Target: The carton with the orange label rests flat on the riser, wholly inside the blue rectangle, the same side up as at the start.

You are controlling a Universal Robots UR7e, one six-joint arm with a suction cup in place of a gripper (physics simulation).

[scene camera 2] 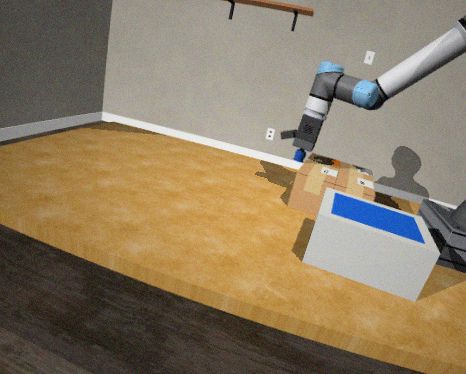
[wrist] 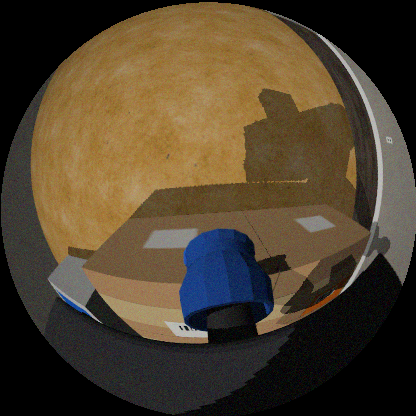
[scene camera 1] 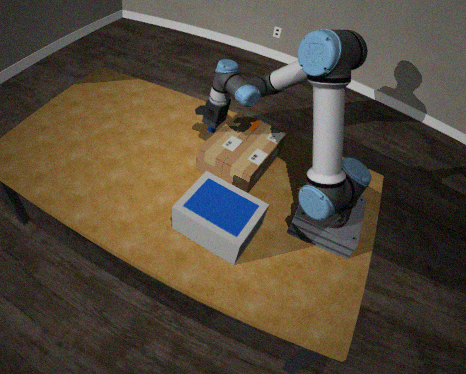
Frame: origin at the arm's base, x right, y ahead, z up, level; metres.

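Seen in the pictures: hand, tool point: [scene camera 2: 298,160] [wrist: 219,259] [scene camera 1: 211,129].
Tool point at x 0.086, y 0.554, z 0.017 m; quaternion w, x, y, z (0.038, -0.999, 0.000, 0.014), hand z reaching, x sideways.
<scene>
Offsets run from my tool point to a thing's middle.
The carton with the orange label @(dx +0.116, dy -0.081, dz -0.060 m) [scene camera 1: 255,125] [scene camera 2: 336,163] [wrist: 340,227] stands at the far end of a tight block of cartons, label on top, partly in the arm's shadow. My suction gripper [scene camera 1: 211,130] [scene camera 2: 299,156] [wrist: 225,280] is open and empty, its blue cup tilted, close beside the block's outer side near the top edge. Whether it touches a carton cannot be told. The grey-white riser @(dx -0.308, dy -0.233, dz -0.057 m) [scene camera 1: 205,232] [scene camera 2: 367,257] [wrist: 75,275] stands apart near the block, with the blue rectangle @(dx -0.308, dy -0.233, dz +0.003 m) [scene camera 1: 221,207] [scene camera 2: 377,217] [wrist: 70,302] bare on its top.
A white-labelled carton @(dx -0.044, dy -0.076, dz -0.060 m) [scene camera 1: 215,150] [scene camera 2: 310,185] [wrist: 120,250] adjoins the orange-labelled one on the riser side. Another carton @(dx -0.047, dy -0.191, dz -0.060 m) [scene camera 1: 255,156] [scene camera 2: 362,182] stands beside it, nearer the robot base [scene camera 1: 330,225]. A further white label @(dx +0.127, dy -0.216, dz -0.003 m) [scene camera 1: 274,137] shows at the block's far corner. A wall lies behind the table.
</scene>
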